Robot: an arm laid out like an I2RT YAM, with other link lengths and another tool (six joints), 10 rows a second.
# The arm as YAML. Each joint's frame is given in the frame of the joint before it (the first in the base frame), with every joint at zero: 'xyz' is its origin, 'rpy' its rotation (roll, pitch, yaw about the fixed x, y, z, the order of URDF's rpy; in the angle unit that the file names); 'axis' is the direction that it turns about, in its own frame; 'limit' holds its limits. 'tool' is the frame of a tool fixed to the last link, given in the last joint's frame.
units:
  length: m
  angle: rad
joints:
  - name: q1
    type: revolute
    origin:
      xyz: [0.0, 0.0, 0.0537]
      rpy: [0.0, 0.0, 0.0]
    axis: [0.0, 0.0, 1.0]
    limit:
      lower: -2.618
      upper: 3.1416
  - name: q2
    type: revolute
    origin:
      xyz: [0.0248, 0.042, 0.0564]
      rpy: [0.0, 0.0, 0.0]
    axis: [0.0, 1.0, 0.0]
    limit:
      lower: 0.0
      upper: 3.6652
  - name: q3
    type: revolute
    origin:
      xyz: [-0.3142, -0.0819, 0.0]
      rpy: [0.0, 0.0, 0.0]
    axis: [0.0, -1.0, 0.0]
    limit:
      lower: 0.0
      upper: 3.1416
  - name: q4
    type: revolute
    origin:
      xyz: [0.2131, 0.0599, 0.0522]
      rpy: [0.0, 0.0, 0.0]
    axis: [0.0, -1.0, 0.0]
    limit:
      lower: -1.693
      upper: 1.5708
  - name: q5
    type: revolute
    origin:
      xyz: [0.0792, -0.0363, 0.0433]
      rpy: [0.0, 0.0, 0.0]
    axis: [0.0, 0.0, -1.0]
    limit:
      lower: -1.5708
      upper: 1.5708
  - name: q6
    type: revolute
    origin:
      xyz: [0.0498, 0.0, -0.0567]
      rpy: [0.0, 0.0, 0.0]
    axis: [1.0, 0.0, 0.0]
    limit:
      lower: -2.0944
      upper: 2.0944
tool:
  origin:
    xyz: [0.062, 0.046, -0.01]
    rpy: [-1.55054, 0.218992, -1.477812]
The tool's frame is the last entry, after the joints.
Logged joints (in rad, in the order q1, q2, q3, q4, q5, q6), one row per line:
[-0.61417 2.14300 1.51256 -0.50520 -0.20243 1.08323]
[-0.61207 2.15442 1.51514 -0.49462 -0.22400 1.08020]
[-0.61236 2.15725 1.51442 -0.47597 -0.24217 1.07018]
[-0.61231 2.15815 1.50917 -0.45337 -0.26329 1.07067]
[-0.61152 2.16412 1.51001 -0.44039 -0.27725 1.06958]
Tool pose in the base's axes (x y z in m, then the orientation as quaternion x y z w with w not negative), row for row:
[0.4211 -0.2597 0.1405 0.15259 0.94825 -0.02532 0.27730]
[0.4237 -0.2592 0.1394 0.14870 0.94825 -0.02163 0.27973]
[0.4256 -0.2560 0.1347 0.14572 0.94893 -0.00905 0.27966]
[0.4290 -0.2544 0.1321 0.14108 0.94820 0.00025 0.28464]
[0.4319 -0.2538 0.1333 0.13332 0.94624 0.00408 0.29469]
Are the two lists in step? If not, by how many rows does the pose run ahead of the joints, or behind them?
The pose runs 2 rows behind the joints: the pose in row i belongs to the joints in row i - 2.
